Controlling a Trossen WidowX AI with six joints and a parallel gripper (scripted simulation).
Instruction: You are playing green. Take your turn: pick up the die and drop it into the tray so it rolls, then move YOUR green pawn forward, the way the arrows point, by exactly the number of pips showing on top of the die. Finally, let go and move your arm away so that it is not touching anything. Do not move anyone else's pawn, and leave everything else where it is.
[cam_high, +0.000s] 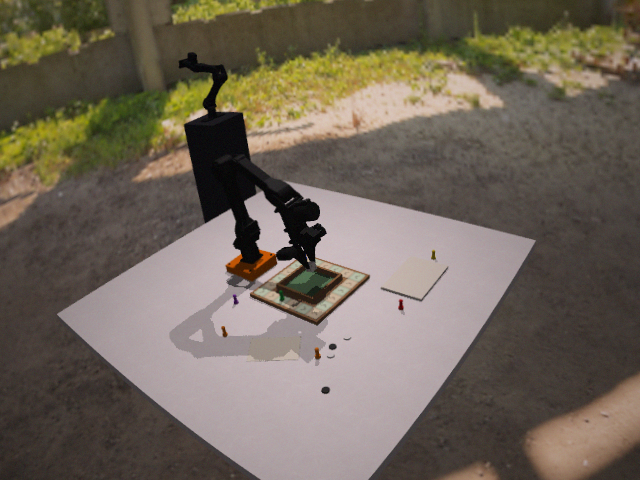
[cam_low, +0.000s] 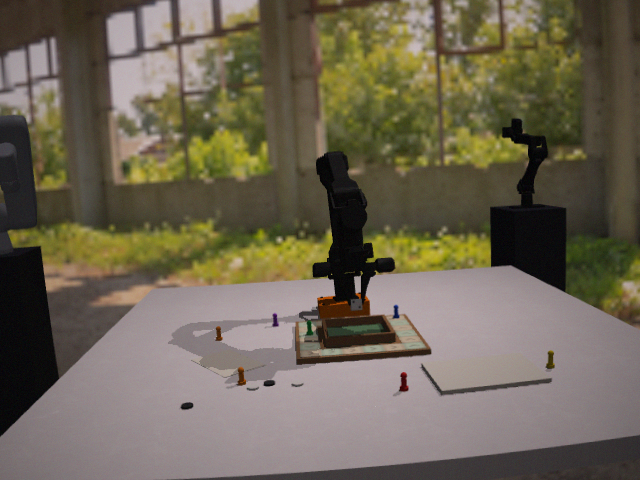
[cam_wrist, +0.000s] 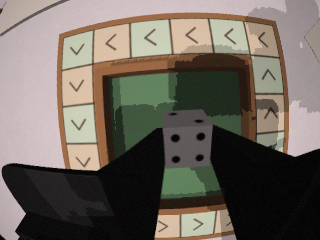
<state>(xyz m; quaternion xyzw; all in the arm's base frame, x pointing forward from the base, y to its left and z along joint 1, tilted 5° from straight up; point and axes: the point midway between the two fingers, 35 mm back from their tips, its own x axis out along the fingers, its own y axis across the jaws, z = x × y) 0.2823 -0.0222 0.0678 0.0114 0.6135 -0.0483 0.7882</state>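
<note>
The green pawn is 5 cm behind my gripper tip, 10 cm to the right of it and 6 cm below it. Also, from my gripper tip: blue pawn 12 cm behind, 13 cm to the left, 6 cm below; purple pawn 19 cm behind, 18 cm to the right, 7 cm below; white die right at my gripper tip.
</note>
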